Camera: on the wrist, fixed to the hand. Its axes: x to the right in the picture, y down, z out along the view.
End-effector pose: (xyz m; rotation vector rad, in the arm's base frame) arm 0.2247 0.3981 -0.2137 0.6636 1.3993 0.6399
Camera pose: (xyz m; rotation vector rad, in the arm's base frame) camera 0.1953 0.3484 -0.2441 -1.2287 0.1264 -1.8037
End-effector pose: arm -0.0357 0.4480 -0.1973 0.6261 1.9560 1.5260
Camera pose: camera -0.0428 0.4018 -0.2428 -1.1054 0.2535 -0.7726
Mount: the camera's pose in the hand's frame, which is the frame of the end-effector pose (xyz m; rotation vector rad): -0.0189 -0.0553 -0.0290 -0.0001 1.0111 2.9420
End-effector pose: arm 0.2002 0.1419 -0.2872 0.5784 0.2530 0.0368
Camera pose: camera 0.1727 0.1091 -0.3365 -0.3551 -0.1280 -3.0323
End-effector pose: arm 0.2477 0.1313 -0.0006 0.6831 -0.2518 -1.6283
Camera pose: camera 0.2189 0.1661 -0.0477 0.2911 -0.1757 1.5043
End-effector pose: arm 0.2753 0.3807 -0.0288 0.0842 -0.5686 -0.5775
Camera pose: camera 0.2504 0.3422 -0.0752 -0.4352 0.6555 2.2511
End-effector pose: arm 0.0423 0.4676 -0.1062 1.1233 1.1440 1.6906
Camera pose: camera 0.0274 0.4584 -0.1690 -0.4699 0.6150 -1.1437
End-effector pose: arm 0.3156 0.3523 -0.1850 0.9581 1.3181 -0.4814
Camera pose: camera 0.2513 0.3412 -0.1832 1.9411 -0.5481 2.3509
